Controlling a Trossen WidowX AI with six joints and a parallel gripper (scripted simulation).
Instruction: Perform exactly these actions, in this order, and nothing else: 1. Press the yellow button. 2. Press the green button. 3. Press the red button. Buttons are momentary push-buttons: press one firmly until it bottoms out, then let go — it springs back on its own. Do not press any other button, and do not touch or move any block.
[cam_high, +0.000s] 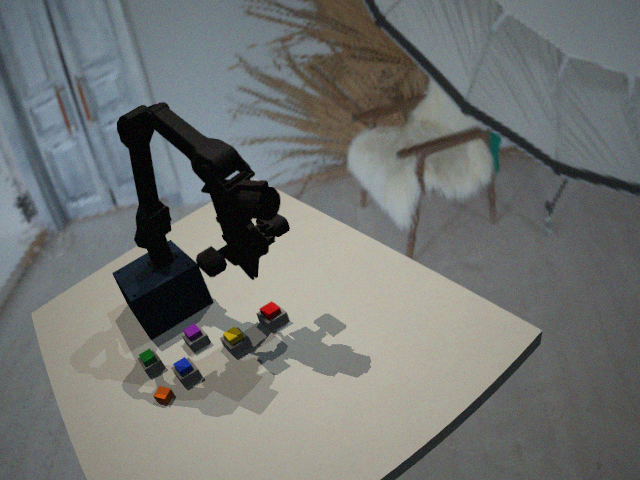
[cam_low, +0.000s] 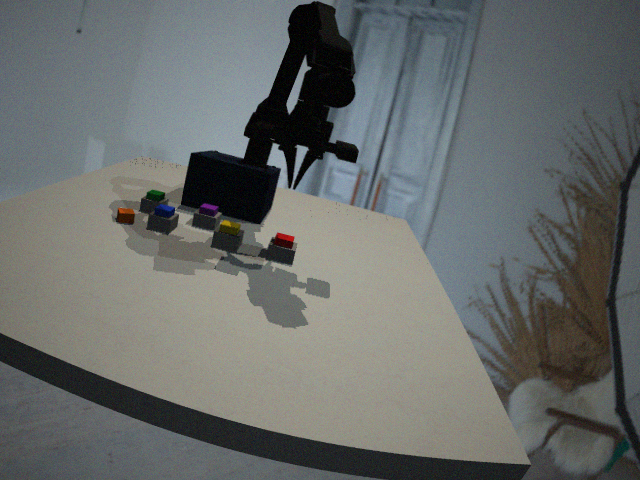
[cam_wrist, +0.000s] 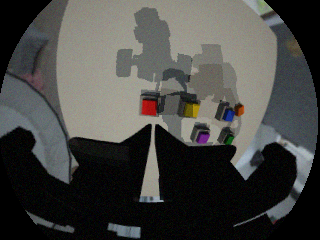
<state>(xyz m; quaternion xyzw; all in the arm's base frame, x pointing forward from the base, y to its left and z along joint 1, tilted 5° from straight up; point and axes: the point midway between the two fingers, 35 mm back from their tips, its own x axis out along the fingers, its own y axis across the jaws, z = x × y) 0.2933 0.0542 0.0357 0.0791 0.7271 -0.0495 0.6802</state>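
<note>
Now: the red button 1 cm to the left of my gripper tip and 9 cm below it. Round my gripper tip: yellow button: 1 cm behind, 9 cm to the right, 9 cm below; purple button: 10 cm behind, 14 cm to the right, 9 cm below; blue button: 4 cm behind, 22 cm to the right, 9 cm below.
</note>
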